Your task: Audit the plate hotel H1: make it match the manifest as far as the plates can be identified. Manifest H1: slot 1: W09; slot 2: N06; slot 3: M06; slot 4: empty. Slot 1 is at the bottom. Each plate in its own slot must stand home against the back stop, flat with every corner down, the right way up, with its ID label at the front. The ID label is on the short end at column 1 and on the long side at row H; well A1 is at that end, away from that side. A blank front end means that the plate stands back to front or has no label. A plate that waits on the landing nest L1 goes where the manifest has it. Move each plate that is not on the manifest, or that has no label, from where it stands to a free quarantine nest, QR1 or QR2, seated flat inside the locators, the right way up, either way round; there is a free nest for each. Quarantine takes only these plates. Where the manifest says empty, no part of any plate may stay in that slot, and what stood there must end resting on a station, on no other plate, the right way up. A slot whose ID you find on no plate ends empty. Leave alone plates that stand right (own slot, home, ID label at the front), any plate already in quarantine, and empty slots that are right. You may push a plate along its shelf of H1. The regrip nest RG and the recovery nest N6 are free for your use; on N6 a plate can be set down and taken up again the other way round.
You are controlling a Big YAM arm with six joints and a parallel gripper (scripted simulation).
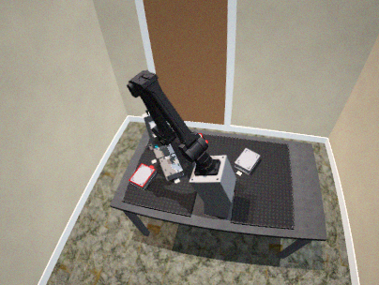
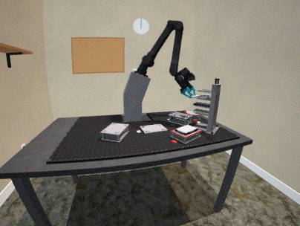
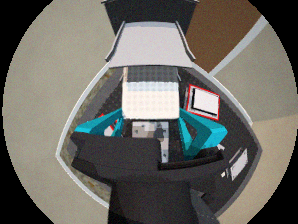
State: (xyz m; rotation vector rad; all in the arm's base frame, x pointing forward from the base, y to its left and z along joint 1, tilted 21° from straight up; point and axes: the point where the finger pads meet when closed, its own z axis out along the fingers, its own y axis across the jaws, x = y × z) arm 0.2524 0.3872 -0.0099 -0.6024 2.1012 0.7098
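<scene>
The white well plate lies 40 mm to the left of my hand, 40 mm ahead of it and 10 mm above it.
</scene>
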